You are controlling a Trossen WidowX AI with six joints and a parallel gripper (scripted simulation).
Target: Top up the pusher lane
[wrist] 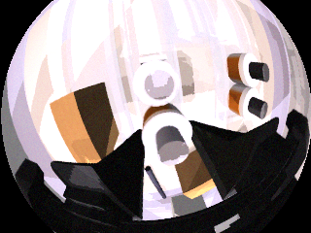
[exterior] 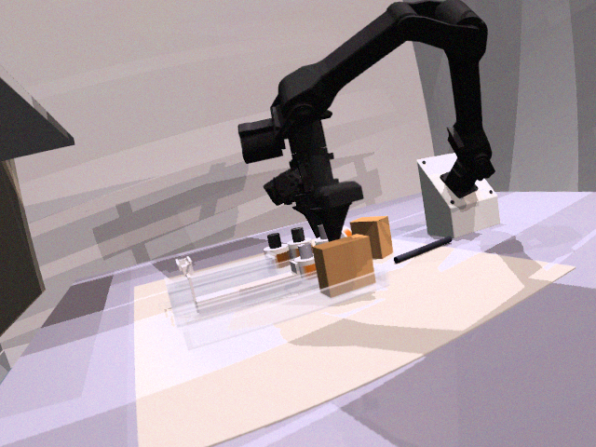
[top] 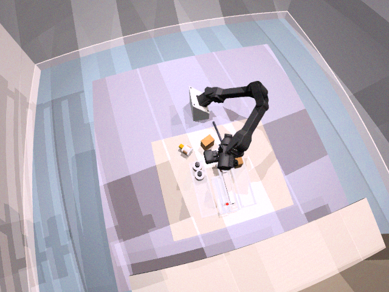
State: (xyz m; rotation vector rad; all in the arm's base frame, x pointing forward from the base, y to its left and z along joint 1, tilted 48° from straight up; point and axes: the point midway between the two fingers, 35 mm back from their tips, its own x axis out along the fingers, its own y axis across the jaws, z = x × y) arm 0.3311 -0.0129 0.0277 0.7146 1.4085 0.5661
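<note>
The black rod is 170 mm behind my gripper tip, 40 mm to the left of it and 50 mm below it. From my gripper tip the other things lie so: pusher plate 150 mm ahead, 40 mm to the right.
</note>
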